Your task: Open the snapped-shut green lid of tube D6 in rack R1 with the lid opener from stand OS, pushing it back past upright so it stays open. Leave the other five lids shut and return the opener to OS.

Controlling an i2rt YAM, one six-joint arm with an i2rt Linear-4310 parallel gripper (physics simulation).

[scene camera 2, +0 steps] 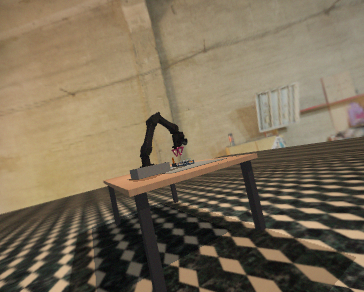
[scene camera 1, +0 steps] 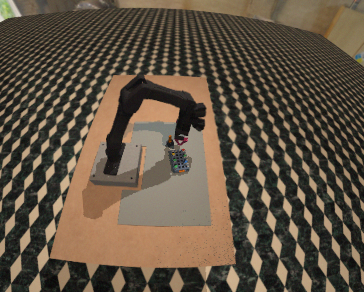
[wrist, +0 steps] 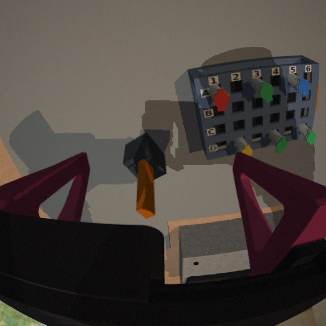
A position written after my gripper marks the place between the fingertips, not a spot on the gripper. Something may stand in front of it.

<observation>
My gripper (wrist: 160,159) is open, holding nothing. Also in view: an orange-handled tool (wrist: 145,187).
</observation>
